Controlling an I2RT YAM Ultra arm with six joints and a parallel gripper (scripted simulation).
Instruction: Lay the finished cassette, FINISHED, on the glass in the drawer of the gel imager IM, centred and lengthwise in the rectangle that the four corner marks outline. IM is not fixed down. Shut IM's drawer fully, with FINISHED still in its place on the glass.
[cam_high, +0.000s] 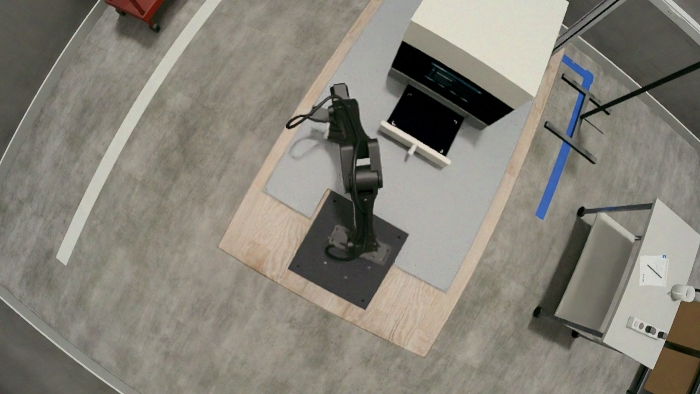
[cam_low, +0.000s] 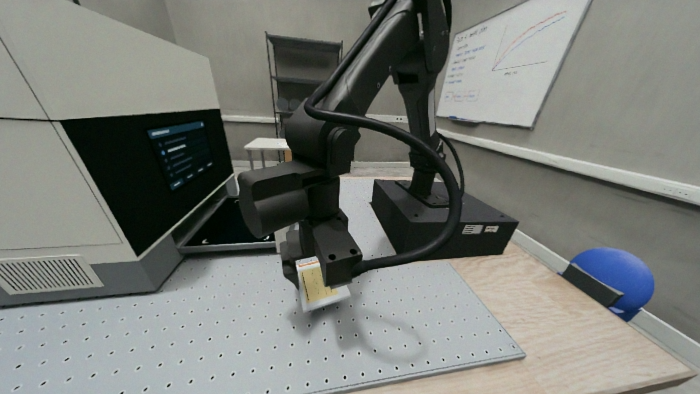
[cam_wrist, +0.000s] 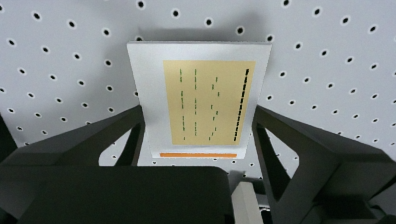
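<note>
My gripper is now 270 mm to the left of the drawer and 170 mm short of it. Also, from my hand: finished cassette (right at my hand).
</note>
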